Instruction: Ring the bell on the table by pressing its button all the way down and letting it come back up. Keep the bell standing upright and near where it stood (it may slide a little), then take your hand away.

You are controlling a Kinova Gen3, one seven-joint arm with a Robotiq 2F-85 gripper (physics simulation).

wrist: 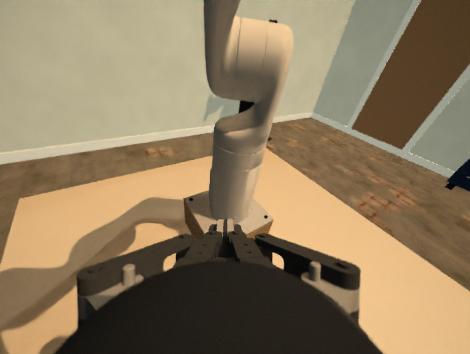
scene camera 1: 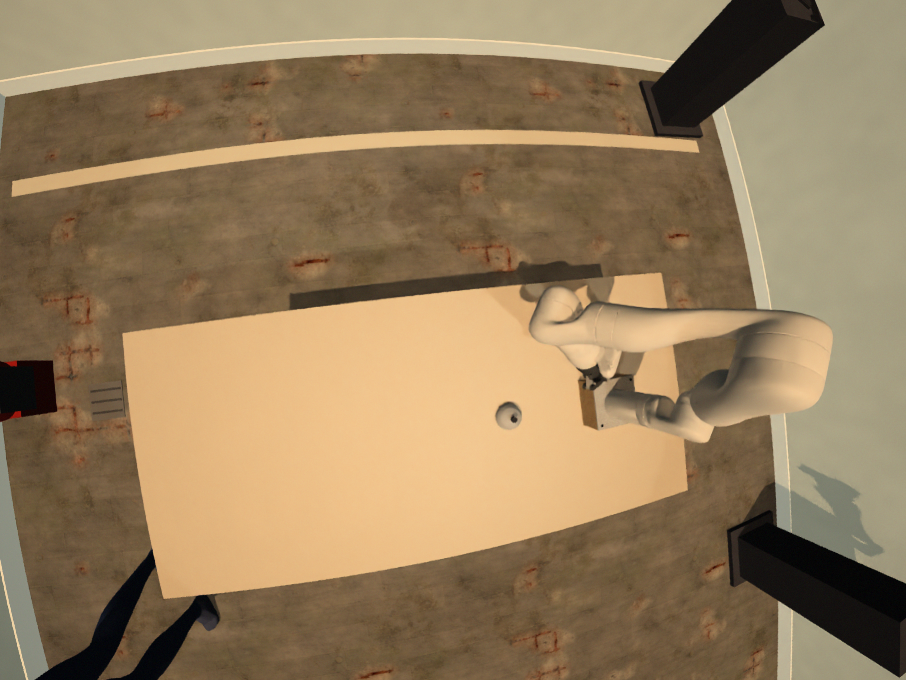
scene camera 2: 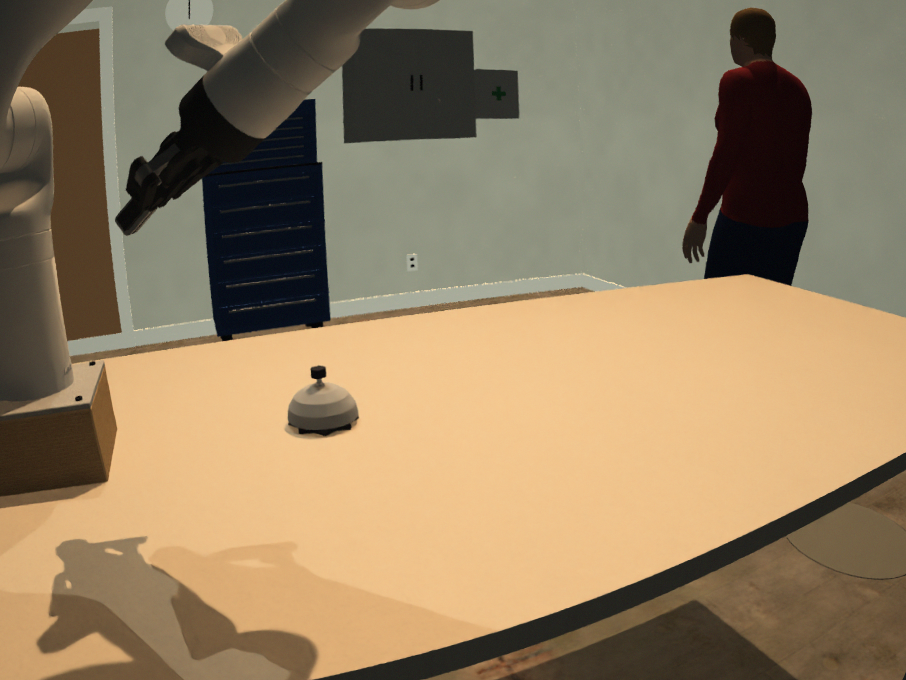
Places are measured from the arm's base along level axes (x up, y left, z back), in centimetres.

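Where they show: gripper, fingertip midpoint: [wrist: 225, 229] [scene camera 2: 124, 227]; arm's base at its link origin: [wrist: 229, 207] [scene camera 1: 616, 403] [scene camera 2: 37, 386].
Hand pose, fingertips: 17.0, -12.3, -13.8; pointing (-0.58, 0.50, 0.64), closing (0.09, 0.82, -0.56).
Each offset is from my fingertips to the top centre of the thing, as dx, dy, dz. Level surfaces: height alone.
The bell @(-19.4, +10.2, -19.8) [scene camera 1: 507, 415] [scene camera 2: 322, 406] is a grey dome with a black button @(-19.4, +10.2, -19.8) [scene camera 1: 515, 418] [scene camera 2: 318, 371] on top. It stands upright on the tan table @(dx -26.0) [scene camera 1: 329, 439] [scene camera 2: 548, 409] [wrist: 170, 180], and its button is up. My gripper [scene camera 2: 125, 225] [wrist: 225, 229] is shut and empty. It is high above the table, on the robot base's side of the bell, well apart from it, with its fingers slanting down toward the base. In the first scene view the fingers are mostly hidden by the arm. The bell does not show in the wrist view.
The robot's base block [scene camera 1: 594, 406] [scene camera 2: 54, 446] [wrist: 192, 217] stands on the table near one end. A blue drawer cabinet [scene camera 2: 267, 248] stands beyond the table. A person in a red top [scene camera 2: 764, 146] stands past the far edge. Two dark posts [scene camera 1: 724, 65] [scene camera 1: 826, 585] stand off the table.
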